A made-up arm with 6 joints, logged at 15 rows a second.
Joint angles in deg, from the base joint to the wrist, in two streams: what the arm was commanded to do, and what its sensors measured. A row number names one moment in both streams.
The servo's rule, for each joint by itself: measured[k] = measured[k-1] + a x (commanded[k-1-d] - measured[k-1]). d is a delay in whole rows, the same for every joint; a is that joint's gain. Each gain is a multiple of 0.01, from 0.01 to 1. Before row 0 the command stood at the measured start. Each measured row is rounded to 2 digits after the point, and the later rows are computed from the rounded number. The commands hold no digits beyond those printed.
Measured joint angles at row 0:
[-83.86, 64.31, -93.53, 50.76, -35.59, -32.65]
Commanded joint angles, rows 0 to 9:
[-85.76, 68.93, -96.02, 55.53, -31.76, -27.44]
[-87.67, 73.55, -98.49, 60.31, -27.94, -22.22]
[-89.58, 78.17, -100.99, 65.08, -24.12, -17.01]
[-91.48, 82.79, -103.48, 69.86, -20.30, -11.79]
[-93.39, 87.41, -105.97, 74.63, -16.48, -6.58]
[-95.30, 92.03, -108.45, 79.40, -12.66, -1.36]
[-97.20, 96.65, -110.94, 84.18, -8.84, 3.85]
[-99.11, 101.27, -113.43, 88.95, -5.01, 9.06]
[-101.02, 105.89, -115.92, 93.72, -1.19, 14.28]
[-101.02, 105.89, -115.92, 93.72, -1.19, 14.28]
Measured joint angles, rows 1 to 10:
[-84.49, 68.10, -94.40, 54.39, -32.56, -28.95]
[-85.54, 72.57, -95.83, 58.89, -28.91, -24.17]
[-86.87, 77.16, -97.64, 63.59, -25.13, -19.09]
[-88.39, 81.78, -99.68, 68.36, -21.31, -13.91]
[-90.04, 86.40, -101.88, 73.13, -17.49, -8.71]
[-91.78, 91.02, -104.18, 77.90, -13.67, -3.49]
[-93.57, 95.64, -106.55, 82.67, -9.85, 1.72]
[-95.40, 100.26, -108.96, 87.44, -6.03, 6.93]
[-97.25, 104.88, -111.40, 92.21, -2.21, 12.15]
[-98.49, 105.71, -112.98, 93.36, -1.40, 13.66]
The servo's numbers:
d 0
a 0.33 0.82 0.35 0.76 0.79 0.71

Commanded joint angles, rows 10 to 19:
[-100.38, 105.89, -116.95, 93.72, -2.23, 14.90]
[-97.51, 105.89, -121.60, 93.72, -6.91, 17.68]
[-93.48, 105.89, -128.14, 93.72, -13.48, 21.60]
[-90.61, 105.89, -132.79, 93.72, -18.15, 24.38]
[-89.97, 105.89, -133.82, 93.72, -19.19, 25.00]
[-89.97, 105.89, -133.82, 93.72, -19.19, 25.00]
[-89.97, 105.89, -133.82, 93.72, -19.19, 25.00]
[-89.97, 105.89, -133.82, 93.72, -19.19, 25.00]
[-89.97, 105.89, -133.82, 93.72, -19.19, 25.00]
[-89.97, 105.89, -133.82, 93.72, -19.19, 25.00]
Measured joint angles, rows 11 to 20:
[-99.11, 105.86, -114.37, 93.63, -2.06, 14.54]
[-98.58, 105.88, -116.90, 93.70, -5.89, 16.77]
[-96.90, 105.89, -120.83, 93.72, -11.89, 20.20]
[-94.82, 105.89, -125.02, 93.72, -16.84, 23.17]
[-93.22, 105.89, -128.10, 93.72, -18.70, 24.47]
[-92.15, 105.89, -130.10, 93.72, -19.09, 24.85]
[-91.43, 105.89, -131.40, 93.72, -19.17, 24.96]
[-90.95, 105.89, -132.25, 93.72, -19.19, 24.99]
[-90.63, 105.89, -132.80, 93.72, -19.19, 25.00]
[-90.41, 105.89, -133.16, 93.72, -19.19, 25.00]

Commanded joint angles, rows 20 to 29:
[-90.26, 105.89, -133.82, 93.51, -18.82, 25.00]
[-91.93, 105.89, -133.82, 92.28, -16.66, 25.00]
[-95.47, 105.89, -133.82, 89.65, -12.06, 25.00]
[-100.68, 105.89, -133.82, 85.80, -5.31, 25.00]
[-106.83, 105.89, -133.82, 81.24, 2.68, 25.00]
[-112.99, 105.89, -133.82, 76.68, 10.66, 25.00]
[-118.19, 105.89, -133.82, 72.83, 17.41, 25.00]
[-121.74, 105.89, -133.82, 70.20, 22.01, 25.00]
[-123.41, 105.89, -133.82, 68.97, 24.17, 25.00]
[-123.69, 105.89, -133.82, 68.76, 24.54, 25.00]
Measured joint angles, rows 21 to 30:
[-90.36, 105.89, -133.39, 93.56, -18.90, 25.00]
[-90.88, 105.89, -133.54, 92.59, -17.13, 25.00]
[-92.39, 105.89, -133.64, 90.36, -13.12, 25.00]
[-95.13, 105.89, -133.70, 86.89, -6.95, 25.00]
[-98.99, 105.89, -133.74, 82.60, 0.66, 25.00]
[-103.61, 105.89, -133.77, 78.10, 8.56, 25.00]
[-108.42, 105.89, -133.79, 74.09, 15.55, 25.00]
[-112.82, 105.89, -133.80, 71.13, 20.65, 25.00]
[-116.31, 105.89, -133.81, 69.49, 23.43, 25.00]
[-118.75, 105.89, -133.81, 68.94, 24.31, 25.00]

